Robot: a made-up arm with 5 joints.
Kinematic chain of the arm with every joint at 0, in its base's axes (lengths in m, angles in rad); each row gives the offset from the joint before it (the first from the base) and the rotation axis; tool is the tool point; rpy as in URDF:
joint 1: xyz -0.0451 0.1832 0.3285 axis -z
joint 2: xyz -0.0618 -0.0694 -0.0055 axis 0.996 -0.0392 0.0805
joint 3: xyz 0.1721 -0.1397 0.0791 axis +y
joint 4: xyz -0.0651 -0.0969 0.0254 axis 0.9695 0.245 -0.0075
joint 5: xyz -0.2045 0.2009 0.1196 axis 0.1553 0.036 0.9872
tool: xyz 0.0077 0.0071 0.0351 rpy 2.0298 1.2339 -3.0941
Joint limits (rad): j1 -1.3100..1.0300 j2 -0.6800..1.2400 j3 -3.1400..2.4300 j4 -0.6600..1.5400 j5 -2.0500..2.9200
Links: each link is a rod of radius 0.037 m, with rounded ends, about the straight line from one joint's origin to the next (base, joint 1, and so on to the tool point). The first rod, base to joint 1, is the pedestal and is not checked.
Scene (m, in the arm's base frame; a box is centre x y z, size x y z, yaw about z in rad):
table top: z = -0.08
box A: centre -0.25 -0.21 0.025 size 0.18 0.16 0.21 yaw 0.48
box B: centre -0.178 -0.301 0 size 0.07 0.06 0.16 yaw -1.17
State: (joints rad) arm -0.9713 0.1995 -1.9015 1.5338 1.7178
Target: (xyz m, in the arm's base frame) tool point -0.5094 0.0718 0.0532
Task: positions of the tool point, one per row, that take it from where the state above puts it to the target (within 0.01 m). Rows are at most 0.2 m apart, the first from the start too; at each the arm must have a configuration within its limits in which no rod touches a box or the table.
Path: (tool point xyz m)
1: 0.1223 -0.2414 0.1273
2: -0.0480 -0.2753 0.1933
3: -0.2120 -0.2379 0.2638
4: -0.3408 -0.1393 0.3349
5: -0.4135 -0.1070 0.3049
6: -0.4734 -0.0641 0.2473
7: -0.5108 -0.0040 0.1608
8: -0.5094 0.0718 0.0532

